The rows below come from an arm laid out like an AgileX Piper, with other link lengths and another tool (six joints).
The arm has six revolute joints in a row. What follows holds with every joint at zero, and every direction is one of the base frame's. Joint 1 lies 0.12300 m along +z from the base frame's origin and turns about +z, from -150.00 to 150.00 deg. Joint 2 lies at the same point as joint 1 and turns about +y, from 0.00 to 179.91 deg. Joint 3 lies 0.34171 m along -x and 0.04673 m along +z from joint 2 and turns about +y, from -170.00 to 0.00 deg. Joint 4 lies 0.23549 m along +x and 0.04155 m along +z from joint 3 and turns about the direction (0.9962, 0, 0.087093), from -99.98 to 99.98 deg. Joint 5 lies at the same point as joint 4 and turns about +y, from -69.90 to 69.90 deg. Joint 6 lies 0.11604 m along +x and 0.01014 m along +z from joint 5 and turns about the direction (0.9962, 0, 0.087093), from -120.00 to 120.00 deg. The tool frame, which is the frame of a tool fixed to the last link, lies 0.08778 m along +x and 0.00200 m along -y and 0.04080 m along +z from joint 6; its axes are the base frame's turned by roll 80.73, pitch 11.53 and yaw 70.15 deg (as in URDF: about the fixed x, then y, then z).
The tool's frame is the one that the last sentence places.
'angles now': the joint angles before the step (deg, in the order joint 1, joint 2, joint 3, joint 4, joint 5, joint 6). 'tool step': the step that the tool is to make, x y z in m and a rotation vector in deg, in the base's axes. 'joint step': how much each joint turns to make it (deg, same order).
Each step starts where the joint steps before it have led.
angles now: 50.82, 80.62, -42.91, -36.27, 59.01, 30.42
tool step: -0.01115, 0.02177, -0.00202, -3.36, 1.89, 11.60
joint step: 4.07, 0.00, 0.00, -0.18, -0.51, -8.35
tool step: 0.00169, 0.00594, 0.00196, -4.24, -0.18, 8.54
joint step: 0.68, 0.00, -0.01, -2.57, -0.52, -7.30
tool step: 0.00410, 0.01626, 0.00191, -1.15, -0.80, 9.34
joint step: 0.01, 0.00, 0.00, -2.23, -4.23, -6.99
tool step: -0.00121, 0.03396, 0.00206, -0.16, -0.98, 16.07
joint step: 0.00, 0.00, 0.00, -1.32, -9.06, -12.43
